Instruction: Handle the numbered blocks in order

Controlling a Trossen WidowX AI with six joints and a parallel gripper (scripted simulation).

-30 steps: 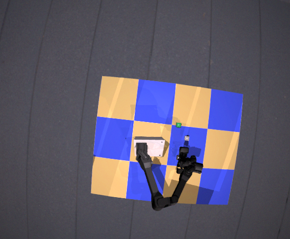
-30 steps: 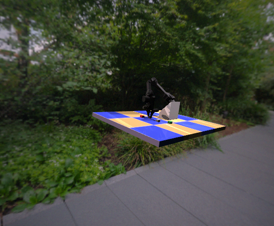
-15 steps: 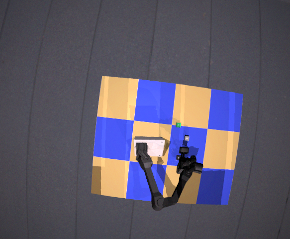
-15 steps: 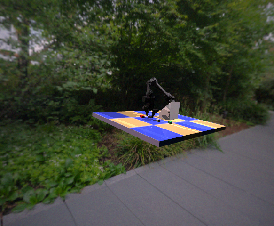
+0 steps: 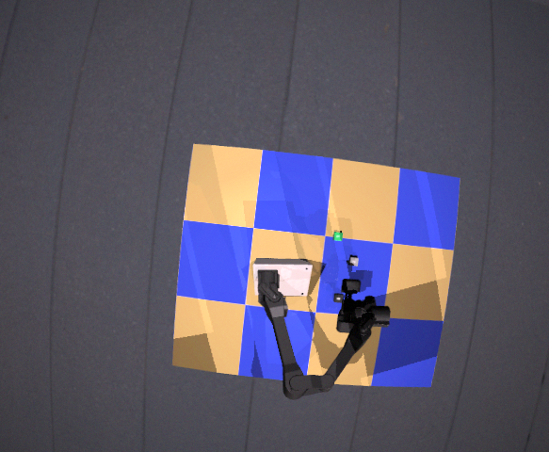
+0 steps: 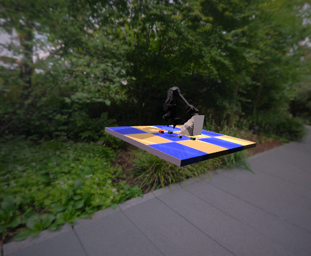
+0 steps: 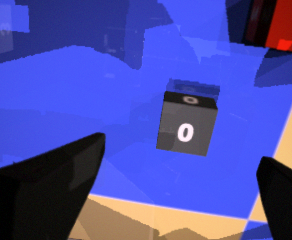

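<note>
The black block is 5 cm below my gripper tip and 1 cm behind it. Round my gripper tip: grey block (14 cm to the left, 5 cm below, 5 cm ahead); red block (6 cm to the right, 6 cm ahead, 5 cm below); green block (24 cm to the left, 5 cm below, 1 cm behind).
</note>
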